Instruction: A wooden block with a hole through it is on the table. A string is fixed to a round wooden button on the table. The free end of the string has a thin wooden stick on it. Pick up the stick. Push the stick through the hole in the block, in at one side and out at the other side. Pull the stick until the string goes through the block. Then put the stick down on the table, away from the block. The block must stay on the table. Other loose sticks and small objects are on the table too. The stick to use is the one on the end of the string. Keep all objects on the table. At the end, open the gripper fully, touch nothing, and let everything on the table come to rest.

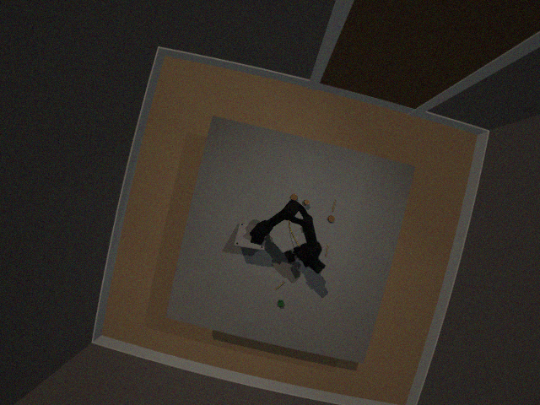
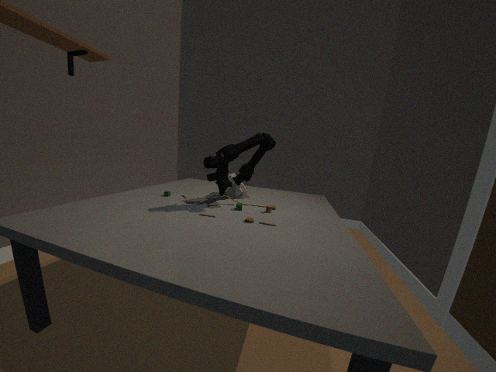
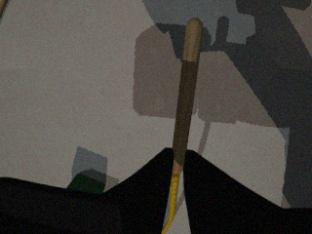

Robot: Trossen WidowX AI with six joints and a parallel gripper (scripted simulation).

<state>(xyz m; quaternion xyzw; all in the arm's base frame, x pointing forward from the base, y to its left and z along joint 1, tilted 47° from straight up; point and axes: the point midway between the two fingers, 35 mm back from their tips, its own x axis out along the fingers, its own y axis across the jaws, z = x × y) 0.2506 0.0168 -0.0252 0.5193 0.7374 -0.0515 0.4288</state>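
My gripper tip is now 11 cm to the right of the green cube, 4 cm above it and 2 cm short of it. The rest, counted from my gripper tip: wooden disc (20 cm to the left, 16 cm ahead, 5 cm below); then thin wooden stick (1 cm to the right, 1 cm ahead).
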